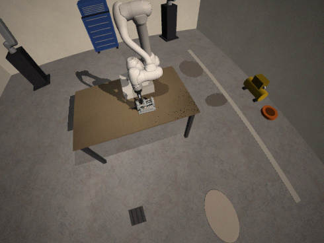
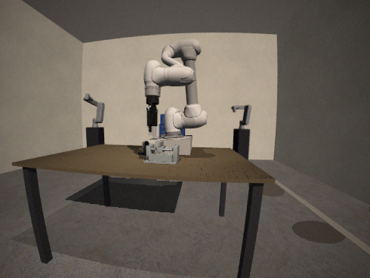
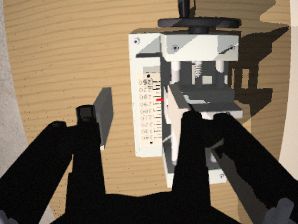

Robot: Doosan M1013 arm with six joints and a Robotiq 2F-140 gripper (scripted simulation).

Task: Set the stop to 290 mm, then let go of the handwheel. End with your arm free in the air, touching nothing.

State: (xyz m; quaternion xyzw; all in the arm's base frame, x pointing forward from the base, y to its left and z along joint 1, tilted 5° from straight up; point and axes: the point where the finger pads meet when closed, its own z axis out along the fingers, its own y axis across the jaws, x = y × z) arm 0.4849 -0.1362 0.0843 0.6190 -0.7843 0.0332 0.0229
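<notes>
Right now the black handwheel handle is 8 cm behind my hand, 8 cm to the right of it and 15 cm below it. The rest, counted from my hand: grey stop fixture 5 cm behind, 4 cm to the left, 10 cm below.
</notes>
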